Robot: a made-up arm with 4 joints.
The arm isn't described. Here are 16 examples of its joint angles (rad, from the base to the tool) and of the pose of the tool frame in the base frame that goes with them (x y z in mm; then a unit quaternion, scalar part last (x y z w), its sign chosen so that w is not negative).
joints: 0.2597 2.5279 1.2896 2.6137
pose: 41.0 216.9 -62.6 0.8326 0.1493 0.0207 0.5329
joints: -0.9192 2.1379 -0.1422 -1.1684
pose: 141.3 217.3 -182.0 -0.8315 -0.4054 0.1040 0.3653
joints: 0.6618 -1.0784 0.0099 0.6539
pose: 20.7 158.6 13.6 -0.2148 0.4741 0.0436 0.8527
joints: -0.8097 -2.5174 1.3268 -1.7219
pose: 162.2 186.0 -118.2 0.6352 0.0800 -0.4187 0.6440
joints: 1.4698 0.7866 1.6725 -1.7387
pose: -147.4 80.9 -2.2 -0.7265 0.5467 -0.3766 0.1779
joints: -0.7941 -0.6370 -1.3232 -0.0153
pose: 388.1 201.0 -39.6 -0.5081 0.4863 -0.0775 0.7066
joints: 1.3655 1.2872 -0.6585 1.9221
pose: -225.7 -92.8 32.3 0.5567 -0.0669 -0.5216 0.6431
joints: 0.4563 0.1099 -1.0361 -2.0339
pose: -45.5 294.3 90.7 -0.2857 0.3023 0.8696 0.2659
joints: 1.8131 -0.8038 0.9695 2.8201
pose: -102.1 -88.0 32.2 -0.5733 0.3335 -0.4562 0.5933
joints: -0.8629 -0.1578 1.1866 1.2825
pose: 156.0 161.7 -195.6 0.4582 0.0215 -0.7969 0.3931
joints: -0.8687 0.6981 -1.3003 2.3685
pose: 263.0 324.0 -114.0 0.2526 0.6830 0.6623 0.1764
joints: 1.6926 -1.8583 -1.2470 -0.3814
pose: -280.4 96.2 32.1 0.4637 -0.2497 -0.8259 0.2013
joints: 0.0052 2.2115 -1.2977 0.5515
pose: -97.3 342.9 -167.3 -0.1361 -0.7517 -0.5906 0.2603
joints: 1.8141 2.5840 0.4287 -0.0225
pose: -77.1 -69.4 -40.5 0.8231 -0.5627 0.0286 0.0710
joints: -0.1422 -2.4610 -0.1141 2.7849
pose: 156.2 237.6 -164.7 -0.9179 0.2077 -0.3310 0.0695
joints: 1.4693 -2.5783 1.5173 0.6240
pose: -103.6 -55.4 109.6 -0.5467 0.6117 -0.3399 0.4599
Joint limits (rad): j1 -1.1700..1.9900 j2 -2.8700..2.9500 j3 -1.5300..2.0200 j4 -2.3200..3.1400
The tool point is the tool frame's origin. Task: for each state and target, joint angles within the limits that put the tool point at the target. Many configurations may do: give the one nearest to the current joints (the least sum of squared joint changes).
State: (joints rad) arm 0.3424 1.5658 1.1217 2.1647
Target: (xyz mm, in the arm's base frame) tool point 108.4 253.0 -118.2
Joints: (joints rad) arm 0.0902 1.6863 1.6891 2.0431
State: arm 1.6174 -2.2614 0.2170 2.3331
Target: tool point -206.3 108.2 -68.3
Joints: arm 1.4273 -2.8700 -0.5318 1.6919
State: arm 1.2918 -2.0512 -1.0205 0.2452
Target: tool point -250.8 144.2 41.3
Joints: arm 1.5918 -1.8549 -1.2081 0.2909
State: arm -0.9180 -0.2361 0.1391 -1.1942
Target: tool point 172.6 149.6 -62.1
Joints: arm -0.5174 -0.1347 0.3493 -1.1358
